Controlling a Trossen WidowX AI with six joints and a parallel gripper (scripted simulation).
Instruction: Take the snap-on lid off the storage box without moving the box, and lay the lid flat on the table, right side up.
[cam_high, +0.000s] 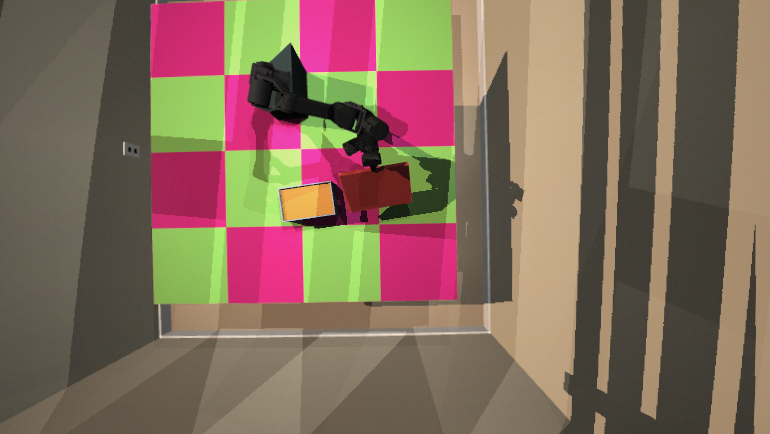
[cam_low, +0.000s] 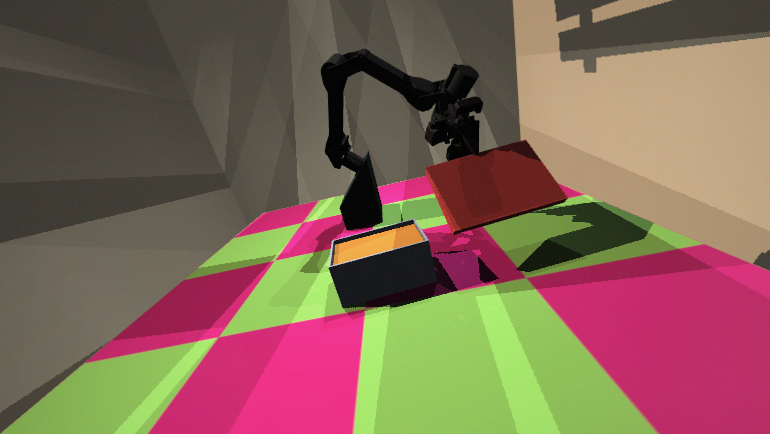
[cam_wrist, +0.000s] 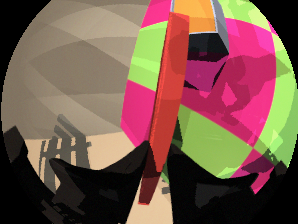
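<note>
The red lid lies 6 cm ahead of my gripper tip, 5 cm below it and 2 cm to the left of it. Also, from my gripper tip: storage box (25 cm to the right, 16 cm below, 13 cm ahead).
</note>
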